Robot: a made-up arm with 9 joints. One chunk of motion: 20 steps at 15 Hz.
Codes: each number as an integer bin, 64 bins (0 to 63) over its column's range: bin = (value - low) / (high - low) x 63, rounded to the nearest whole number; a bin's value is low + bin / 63 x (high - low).
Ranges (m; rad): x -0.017..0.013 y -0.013..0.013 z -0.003..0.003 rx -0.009..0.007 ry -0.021..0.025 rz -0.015..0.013
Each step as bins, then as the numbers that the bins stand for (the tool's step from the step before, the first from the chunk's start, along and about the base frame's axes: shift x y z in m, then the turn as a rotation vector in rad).
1 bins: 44 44 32 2 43 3
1 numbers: 0.00395 0.00516 0.00005 -0.00849 0.01040 -0.01367
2 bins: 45 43 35 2 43 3
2 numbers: 0.00443 0.00475 0.00033 -0.00849 0.01040 -0.01367
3 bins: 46 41 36 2 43 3
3 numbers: 0.00490 0.00392 0.00043 -0.00849 0.01040 -0.01367
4 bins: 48 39 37 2 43 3
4 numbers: 0.00586 0.00310 0.00052 -0.00849 0.01040 -0.01367
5 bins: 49 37 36 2 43 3
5 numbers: 0.00633 0.00227 0.00043 -0.00849 0.01040 -0.01367
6 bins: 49 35 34 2 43 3
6 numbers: 0.00633 0.00144 0.00024 -0.00849 0.01040 -0.01367
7 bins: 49 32 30 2 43 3
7 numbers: 0.00633 0.00021 -0.00014 -0.00849 0.01040 -0.01367
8 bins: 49 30 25 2 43 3
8 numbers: 0.00633 -0.00062 -0.00062 -0.00849 0.01040 -0.01367
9 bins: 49 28 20 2 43 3
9 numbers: 0.00633 -0.00144 -0.00110 -0.00849 0.01040 -0.01367
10 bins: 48 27 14 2 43 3
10 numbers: 0.00586 -0.00186 -0.00167 -0.00849 0.01040 -0.01367
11 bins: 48 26 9 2 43 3
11 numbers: 0.00586 -0.00227 -0.00214 -0.00849 0.01040 -0.01367
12 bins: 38 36 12 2 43 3
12 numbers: 0.00110 0.00186 -0.00186 -0.00849 0.01040 -0.01367
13 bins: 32 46 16 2 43 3
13 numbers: -0.00176 0.00598 -0.00148 -0.00849 0.01040 -0.01367
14 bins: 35 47 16 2 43 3
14 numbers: -0.00033 0.00640 -0.00148 -0.00849 0.01040 -0.01367
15 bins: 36 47 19 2 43 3
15 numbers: 0.00014 0.00640 -0.00119 -0.00849 0.01040 -0.01367
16 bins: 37 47 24 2 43 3
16 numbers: 0.00062 0.00640 -0.00071 -0.00849 0.01040 -0.01367
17 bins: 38 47 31 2 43 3
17 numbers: 0.00110 0.00640 -0.00005 -0.00849 0.01040 -0.01367
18 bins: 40 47 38 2 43 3
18 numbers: 0.00205 0.00640 0.00062 -0.00849 0.01040 -0.01367
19 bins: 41 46 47 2 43 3
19 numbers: 0.00252 0.00598 0.00148 -0.00849 0.01040 -0.01367
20 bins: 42 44 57 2 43 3
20 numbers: 0.00300 0.00516 0.00243 -0.00849 0.01040 -0.01367
